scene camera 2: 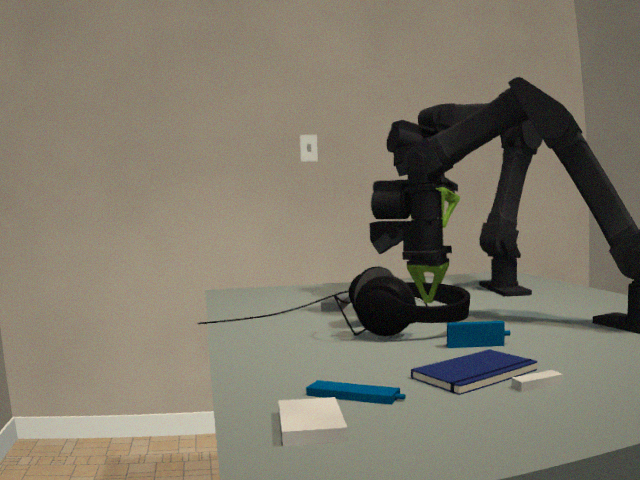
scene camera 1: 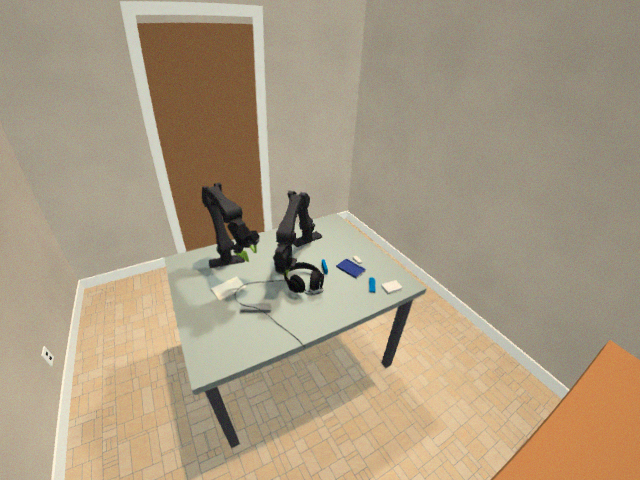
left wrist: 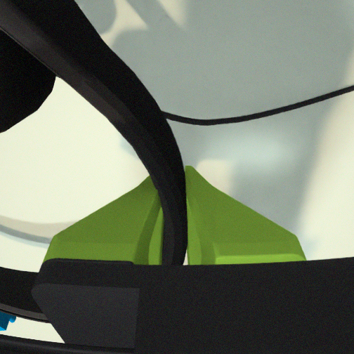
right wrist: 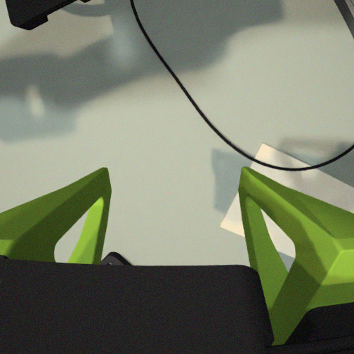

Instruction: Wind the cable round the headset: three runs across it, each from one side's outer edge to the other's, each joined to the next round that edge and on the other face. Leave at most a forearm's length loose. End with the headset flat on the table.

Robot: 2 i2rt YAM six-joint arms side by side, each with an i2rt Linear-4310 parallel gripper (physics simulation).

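Places are measured from the left arm's base along level axes (x down, y ahead, z right), in centimetres.
Pixels of known places: left gripper, between the fingertips: (scene camera 2: 429, 302) (scene camera 1: 285, 275); right gripper, between the fingertips: (scene camera 1: 251, 257); left arm's base, origin of its link: (scene camera 1: 307, 239); right arm's base, origin of its link: (scene camera 2: 504, 289) (scene camera 1: 227, 261).
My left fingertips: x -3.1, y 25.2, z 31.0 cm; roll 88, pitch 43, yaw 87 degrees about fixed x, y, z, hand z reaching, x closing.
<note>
Ahead of a thing's pixels: the offset from my left fingertips to its middle. "spot": to the spot under its first point.
The black headset (scene camera 1: 315, 280) (scene camera 2: 385, 308) lies on its side, ear cups low, headband slightly above the table in scene camera 2. My left gripper (scene camera 1: 286, 272) (scene camera 2: 428, 299) (left wrist: 174, 176) points down and is shut on its headband, which runs between the fingers in the left wrist view. The thin black cable @(spot: dx +2.8, dy +26.1, dz +17.9 cm) (scene camera 1: 283, 326) (scene camera 2: 268, 314) (left wrist: 207, 122) (right wrist: 175, 78) leaves the headset, loops on the table and reaches the front edge. A short strand hangs by the ear cups. My right gripper (scene camera 1: 250, 254) (right wrist: 174, 178) is open and empty, above the table, away from the headset.
A cream card @(dx +2.8, dy -10.7, dz +27.8 cm) (scene camera 1: 227, 287) (right wrist: 320, 182) lies near the cable loop, a dark grey bar @(dx +2.1, dy +9.7, dz +22.5 cm) (scene camera 1: 255, 311) beside the cable. A blue notebook @(dx +2.5, dy +12.4, dz -34.7 cm) (scene camera 1: 351, 268) (scene camera 2: 470, 366), two blue sticks @(dx +1.3, dy +3.8, dz -22.5 cm) (scene camera 1: 324, 266) @(dx +2.6, dy +28.8, dz -35.1 cm) (scene camera 1: 371, 284) and white blocks (scene camera 1: 391, 286) (scene camera 2: 537, 380) lie right of the headset in scene camera 1.
</note>
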